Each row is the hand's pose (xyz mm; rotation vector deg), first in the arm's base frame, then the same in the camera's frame.
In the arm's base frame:
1: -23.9 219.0 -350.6 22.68 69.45 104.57
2: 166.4 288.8 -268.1 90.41 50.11 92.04
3: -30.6 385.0 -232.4 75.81 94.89 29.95
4: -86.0 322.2 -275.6 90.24 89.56 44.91
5: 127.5 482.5 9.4 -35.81 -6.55 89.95
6: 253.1 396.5 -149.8 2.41 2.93 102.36
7: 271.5 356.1 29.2 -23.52 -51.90 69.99
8: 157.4 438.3 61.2 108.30 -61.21 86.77
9: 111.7 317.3 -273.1 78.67 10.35 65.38
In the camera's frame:
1: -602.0 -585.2 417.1 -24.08 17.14 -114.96
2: -514.3 -517.4 605.8 -44.27 -21.23 -69.68
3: -521.6 -728.7 537.7 -14.76 -74.94 -100.40
4: -557.2 -715.4 451.4 -18.52 -64.57 -85.59
5: -288.3 -737.9 733.7 -89.19 93.46 -122.53
6: -411.3 -556.0 750.8 -84.22 57.02 -104.96
7: -226.9 -555.8 746.9 129.20 -83.00 69.92
8: -225.5 -698.7 726.9 -99.15 1.95 4.61
9: -531.2 -574.0 587.2 -92.11 -27.85 -70.91

